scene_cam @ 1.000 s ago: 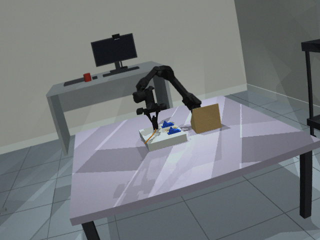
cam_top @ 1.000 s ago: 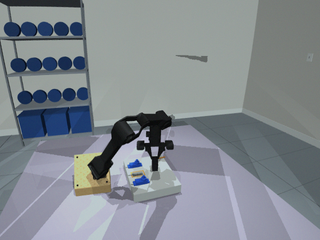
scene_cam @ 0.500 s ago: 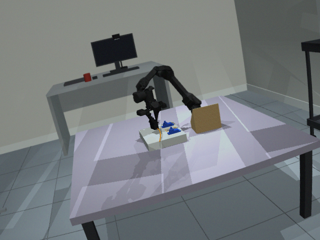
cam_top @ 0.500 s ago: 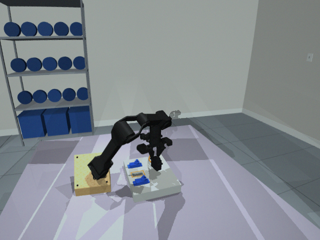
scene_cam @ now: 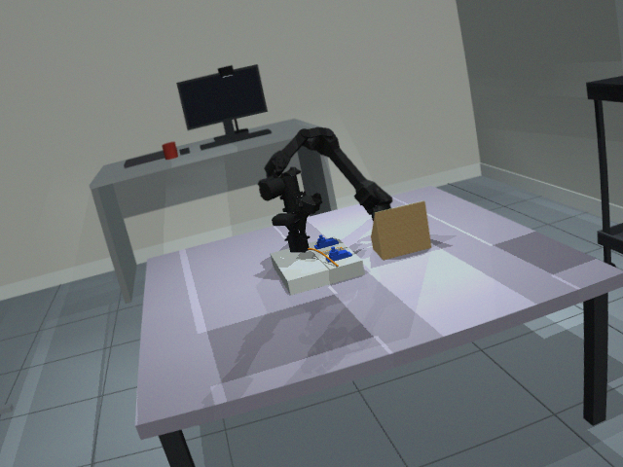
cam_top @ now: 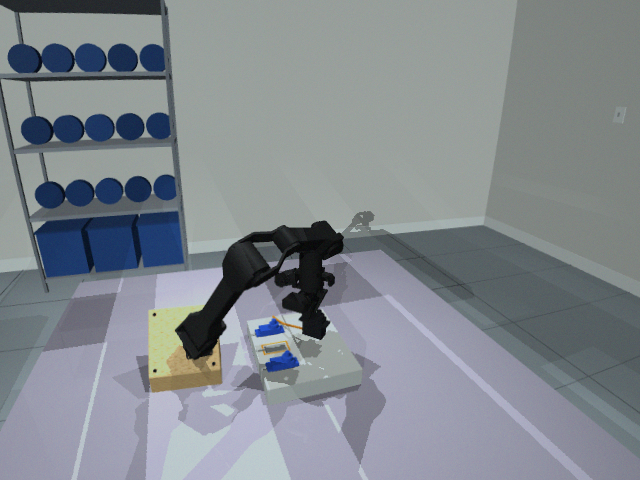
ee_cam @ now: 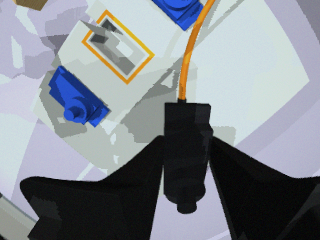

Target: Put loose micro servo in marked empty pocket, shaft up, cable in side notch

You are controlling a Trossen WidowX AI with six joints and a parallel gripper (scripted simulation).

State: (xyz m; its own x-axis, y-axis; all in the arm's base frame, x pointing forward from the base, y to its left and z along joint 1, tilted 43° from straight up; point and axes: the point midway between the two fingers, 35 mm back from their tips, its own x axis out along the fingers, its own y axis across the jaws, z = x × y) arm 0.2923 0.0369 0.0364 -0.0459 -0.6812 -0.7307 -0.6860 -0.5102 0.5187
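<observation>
Now: the deck block 10 mm ahead of my gripper tip and 100 mm below it.
</observation>
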